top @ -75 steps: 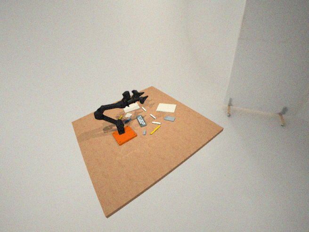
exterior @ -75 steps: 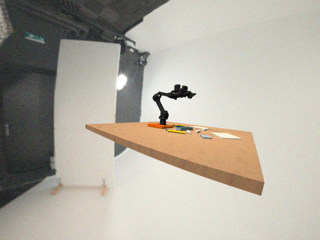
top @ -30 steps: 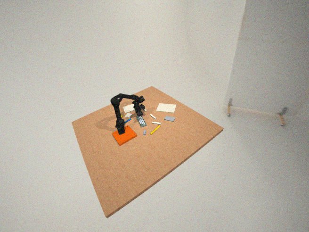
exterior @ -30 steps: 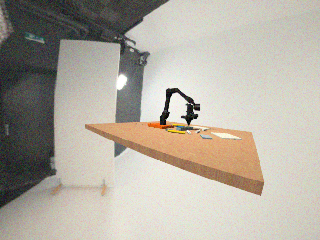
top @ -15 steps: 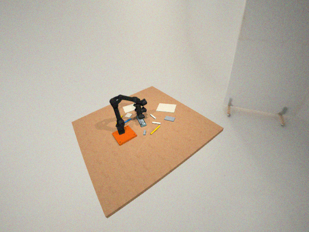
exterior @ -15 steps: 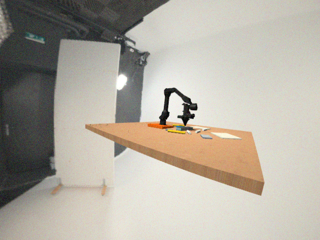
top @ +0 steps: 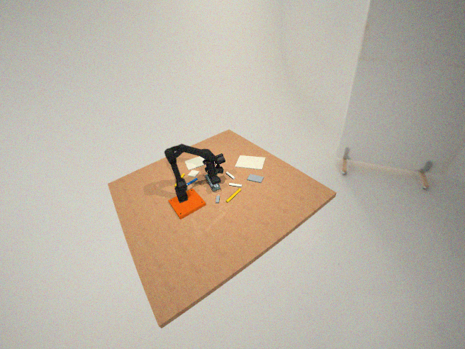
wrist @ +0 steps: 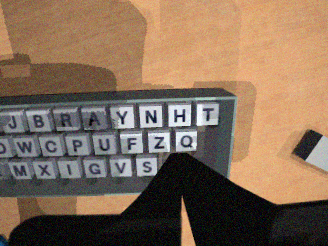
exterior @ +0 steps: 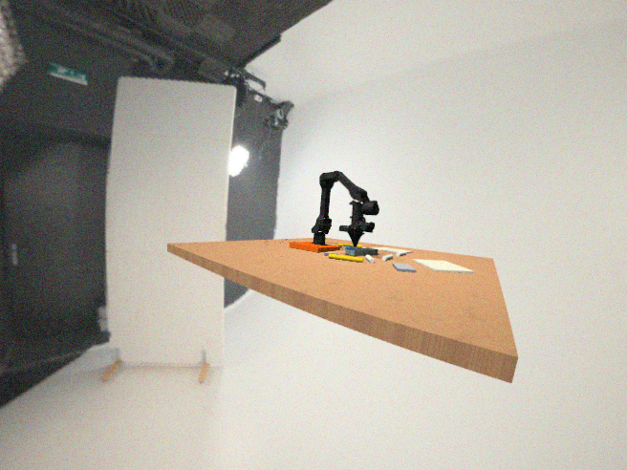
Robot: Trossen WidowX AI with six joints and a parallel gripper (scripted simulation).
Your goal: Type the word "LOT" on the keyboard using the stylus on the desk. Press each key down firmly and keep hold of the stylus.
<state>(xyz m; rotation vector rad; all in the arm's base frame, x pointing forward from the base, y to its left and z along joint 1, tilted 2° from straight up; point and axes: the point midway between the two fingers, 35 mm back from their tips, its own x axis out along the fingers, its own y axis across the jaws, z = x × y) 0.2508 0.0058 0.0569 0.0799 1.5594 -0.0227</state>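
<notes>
My gripper tip is now 160 mm past the blue stylus, 140 mm to the right of it and 30 mm above it. Round my gripper tip: small grey block: 30 mm behind, 130 mm to the right, 30 mm below; then yellow stick: 80 mm ahead, 160 mm to the right, 30 mm below; then cream pad: 370 mm ahead, 120 mm to the left, 40 mm below.
</notes>
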